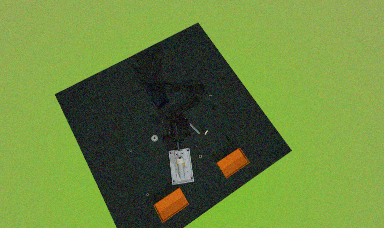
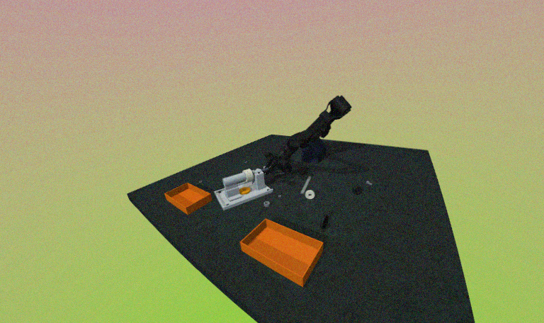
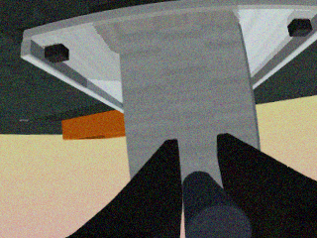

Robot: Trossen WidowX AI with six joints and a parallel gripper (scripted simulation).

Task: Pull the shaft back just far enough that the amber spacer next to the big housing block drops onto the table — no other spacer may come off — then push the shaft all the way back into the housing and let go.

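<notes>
The amber spacer is 10 cm ahead of my gripper tip, 4 cm to the right of it and 5 cm below it. From my gripper tip the other things lie so: baseplate (12 cm ahead, 4 cm to the right, 1 cm below); then grey bar (10 cm behind, 16 cm to the left, 6 cm below); then dark shaft (3 cm ahead, 1 cm to the right, 2 cm above).
</notes>
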